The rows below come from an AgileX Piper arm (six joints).
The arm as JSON. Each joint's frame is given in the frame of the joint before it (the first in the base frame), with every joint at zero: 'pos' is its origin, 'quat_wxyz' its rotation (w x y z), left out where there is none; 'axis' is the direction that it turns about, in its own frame. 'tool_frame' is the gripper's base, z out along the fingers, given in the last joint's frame.
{
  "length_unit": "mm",
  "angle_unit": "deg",
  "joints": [
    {
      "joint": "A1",
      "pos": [
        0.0,
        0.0,
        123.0
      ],
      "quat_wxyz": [
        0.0,
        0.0,
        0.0,
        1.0
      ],
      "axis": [
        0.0,
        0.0,
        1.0
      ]
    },
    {
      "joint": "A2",
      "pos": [
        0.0,
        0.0,
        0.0
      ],
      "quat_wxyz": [
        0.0,
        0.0,
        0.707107,
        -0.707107
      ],
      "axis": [
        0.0,
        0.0,
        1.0
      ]
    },
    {
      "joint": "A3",
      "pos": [
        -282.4,
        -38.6,
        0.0
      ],
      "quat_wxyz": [
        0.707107,
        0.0,
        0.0,
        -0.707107
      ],
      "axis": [
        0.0,
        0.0,
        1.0
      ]
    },
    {
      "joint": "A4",
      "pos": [
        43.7,
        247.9,
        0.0
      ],
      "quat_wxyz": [
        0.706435,
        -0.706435,
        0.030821,
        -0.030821
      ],
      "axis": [
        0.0,
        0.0,
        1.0
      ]
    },
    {
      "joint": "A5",
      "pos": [
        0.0,
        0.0,
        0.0
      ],
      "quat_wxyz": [
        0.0,
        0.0,
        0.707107,
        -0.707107
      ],
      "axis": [
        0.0,
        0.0,
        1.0
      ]
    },
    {
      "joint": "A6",
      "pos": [
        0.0,
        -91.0,
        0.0
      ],
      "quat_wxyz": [
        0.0,
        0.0,
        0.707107,
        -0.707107
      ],
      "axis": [
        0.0,
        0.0,
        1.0
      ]
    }
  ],
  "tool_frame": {
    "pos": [
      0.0,
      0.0,
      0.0
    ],
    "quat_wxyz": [
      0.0,
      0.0,
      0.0,
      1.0
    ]
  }
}
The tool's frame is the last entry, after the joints.
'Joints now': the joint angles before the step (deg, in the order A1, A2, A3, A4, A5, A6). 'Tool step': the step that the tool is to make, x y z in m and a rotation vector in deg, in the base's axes. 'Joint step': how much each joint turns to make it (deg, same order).
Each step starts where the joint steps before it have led.
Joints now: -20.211, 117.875, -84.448, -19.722, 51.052, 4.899
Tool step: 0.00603, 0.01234, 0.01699, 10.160, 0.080, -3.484
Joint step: 0.000, 0.001, -5.068, 12.210, 8.149, -3.678
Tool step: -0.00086, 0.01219, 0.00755, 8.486, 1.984, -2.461
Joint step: 0.001, 0.000, -2.104, 8.145, 6.848, -1.011
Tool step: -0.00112, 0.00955, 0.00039, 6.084, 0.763, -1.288
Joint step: -0.001, 0.000, 0.001, 5.792, 2.858, -0.650
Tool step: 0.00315, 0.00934, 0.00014, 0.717, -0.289, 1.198
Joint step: 1.214, -0.001, 0.001, 0.829, 0.000, -0.287
